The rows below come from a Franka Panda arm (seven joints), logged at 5 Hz.
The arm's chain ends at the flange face. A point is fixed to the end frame.
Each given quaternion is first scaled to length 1.
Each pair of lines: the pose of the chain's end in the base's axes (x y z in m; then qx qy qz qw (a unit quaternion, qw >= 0)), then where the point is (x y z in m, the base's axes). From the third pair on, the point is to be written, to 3 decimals.
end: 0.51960 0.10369 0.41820 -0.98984 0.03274 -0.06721 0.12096
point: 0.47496 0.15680 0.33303
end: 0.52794 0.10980 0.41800 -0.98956 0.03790 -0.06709 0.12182
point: 0.48372 0.16356 0.33302
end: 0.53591 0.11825 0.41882 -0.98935 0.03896 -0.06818 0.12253
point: 0.492 0.172 0.334
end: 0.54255 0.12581 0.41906 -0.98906 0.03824 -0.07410 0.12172
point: 0.500 0.180 0.333
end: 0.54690 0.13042 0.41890 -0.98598 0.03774 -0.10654 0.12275
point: 0.510 0.185 0.331
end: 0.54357 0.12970 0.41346 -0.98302 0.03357 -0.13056 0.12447
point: 0.511 0.184 0.324
